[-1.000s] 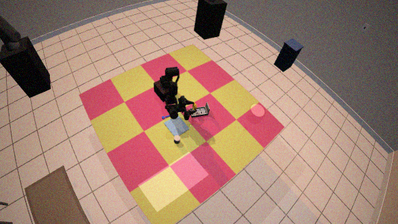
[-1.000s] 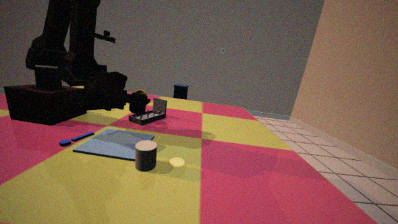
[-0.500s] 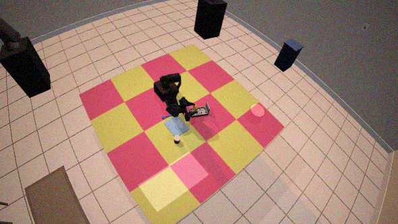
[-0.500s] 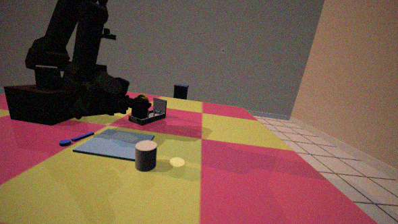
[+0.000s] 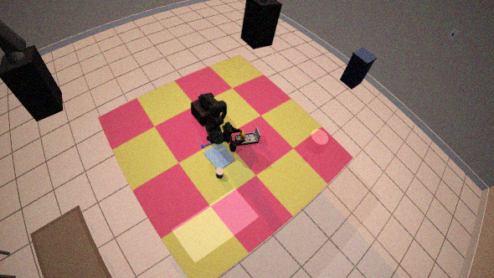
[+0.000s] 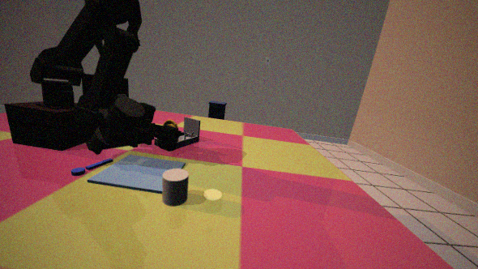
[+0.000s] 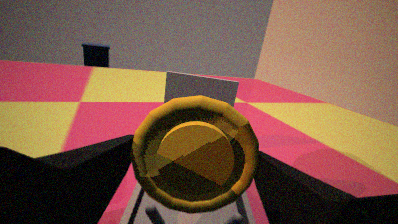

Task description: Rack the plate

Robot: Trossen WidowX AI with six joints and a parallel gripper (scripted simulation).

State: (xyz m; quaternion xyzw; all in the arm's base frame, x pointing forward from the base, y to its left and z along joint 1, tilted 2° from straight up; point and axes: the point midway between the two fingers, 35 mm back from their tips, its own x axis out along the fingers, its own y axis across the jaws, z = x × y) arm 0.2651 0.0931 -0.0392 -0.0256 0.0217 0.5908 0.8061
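My gripper tip is 1 cm to the left of the yellow plate. Also, from my gripper tip: blue mat (19 cm to the right, 5 cm below, 4 cm ahead); then dish rack (3 cm below, 2 cm to the left, 1 cm ahead); then blue utensil (22 cm to the right, 7 cm behind, 5 cm below).
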